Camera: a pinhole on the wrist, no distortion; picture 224 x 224 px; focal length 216.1 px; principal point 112.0 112.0 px. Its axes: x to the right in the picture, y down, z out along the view. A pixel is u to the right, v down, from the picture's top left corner.
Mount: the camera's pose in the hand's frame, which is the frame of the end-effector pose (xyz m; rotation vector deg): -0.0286 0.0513 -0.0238 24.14 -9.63 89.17
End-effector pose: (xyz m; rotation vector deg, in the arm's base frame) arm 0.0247 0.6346 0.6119 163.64 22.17 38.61
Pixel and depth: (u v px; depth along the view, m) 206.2 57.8 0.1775
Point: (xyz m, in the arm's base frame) 0.1500 0.5719 0.5032
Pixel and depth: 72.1 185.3 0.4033
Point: 0.0580 0.7274 0.2307
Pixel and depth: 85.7 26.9 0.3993
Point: 0.2980 0.7815 0.3940
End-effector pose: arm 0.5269 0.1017 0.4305 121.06 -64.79 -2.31
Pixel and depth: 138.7 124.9 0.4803
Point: 0.4357 -0.1477 0.0684
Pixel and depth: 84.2 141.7 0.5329
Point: 0.5087 -0.0758 -0.0345
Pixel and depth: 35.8 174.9 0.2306
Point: 0.5107 0.0860 0.2212
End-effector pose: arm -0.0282 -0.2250 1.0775 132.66 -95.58 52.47
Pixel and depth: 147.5 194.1 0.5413
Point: 0.2165 -0.3233 0.5825
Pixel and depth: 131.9 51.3 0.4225
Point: 0.1984 -0.4906 0.8883
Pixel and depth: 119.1 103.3 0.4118
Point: 0.1980 -0.3967 0.8396
